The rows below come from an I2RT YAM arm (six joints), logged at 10 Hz.
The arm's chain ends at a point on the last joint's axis. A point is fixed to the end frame.
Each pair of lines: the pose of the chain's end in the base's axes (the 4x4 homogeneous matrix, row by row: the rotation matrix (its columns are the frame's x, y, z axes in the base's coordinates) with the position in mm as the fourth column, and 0 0 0 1 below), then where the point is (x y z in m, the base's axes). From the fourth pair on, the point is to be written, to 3 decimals.
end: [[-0.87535 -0.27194 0.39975 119.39], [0.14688 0.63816 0.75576 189.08], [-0.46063 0.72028 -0.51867 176.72], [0 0 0 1]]
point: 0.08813 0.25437 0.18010
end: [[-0.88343 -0.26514 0.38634 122.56], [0.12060 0.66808 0.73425 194.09], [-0.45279 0.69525 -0.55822 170.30], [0 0 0 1]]
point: 0.09090 0.25927 0.17125
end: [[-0.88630 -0.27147 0.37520 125.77], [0.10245 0.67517 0.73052 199.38], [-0.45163 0.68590 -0.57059 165.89], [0 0 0 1]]
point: 0.09329 0.26416 0.16595
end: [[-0.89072 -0.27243 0.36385 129.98], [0.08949 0.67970 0.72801 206.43], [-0.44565 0.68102 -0.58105 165.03], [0 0 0 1]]
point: 0.097 0.271 0.165
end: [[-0.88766 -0.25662 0.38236 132.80], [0.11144 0.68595 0.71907 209.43], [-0.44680 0.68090 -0.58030 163.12], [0 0 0 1]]
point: 0.101 0.275 0.163
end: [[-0.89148 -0.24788 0.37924 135.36], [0.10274 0.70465 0.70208 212.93], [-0.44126 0.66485 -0.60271 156.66], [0 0 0 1]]
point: 0.104 0.278 0.155
